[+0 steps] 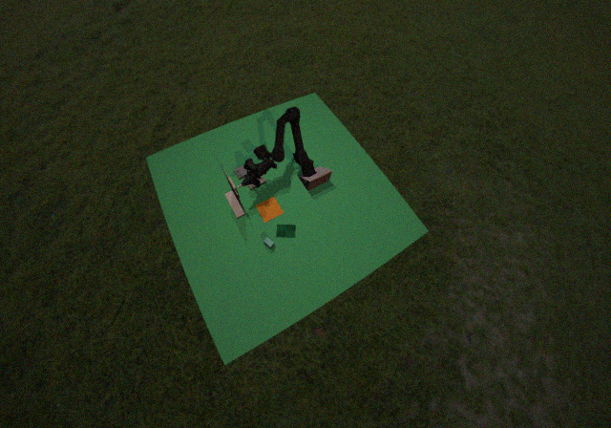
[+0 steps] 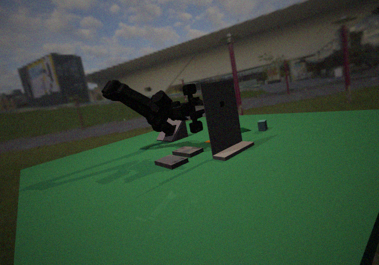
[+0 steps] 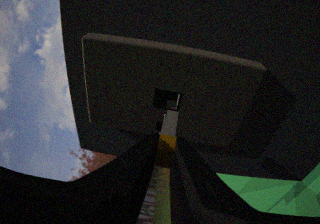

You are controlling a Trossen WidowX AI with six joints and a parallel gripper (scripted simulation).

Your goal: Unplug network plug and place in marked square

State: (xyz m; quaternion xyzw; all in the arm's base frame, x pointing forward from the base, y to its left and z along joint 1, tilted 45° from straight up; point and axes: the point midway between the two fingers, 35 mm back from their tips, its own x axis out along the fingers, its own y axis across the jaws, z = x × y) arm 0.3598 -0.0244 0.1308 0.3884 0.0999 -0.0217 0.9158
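Right now the orange square is 70 mm behind my gripper tip, 130 mm to the left of it and 170 mm below it. The rest, counted from my gripper tip: teal cube (40 mm ahead, 300 mm to the left, 150 mm below); then grey plug (right at my gripper tip); then upright panel (50 mm ahead, 10 mm to the right, 60 mm below).
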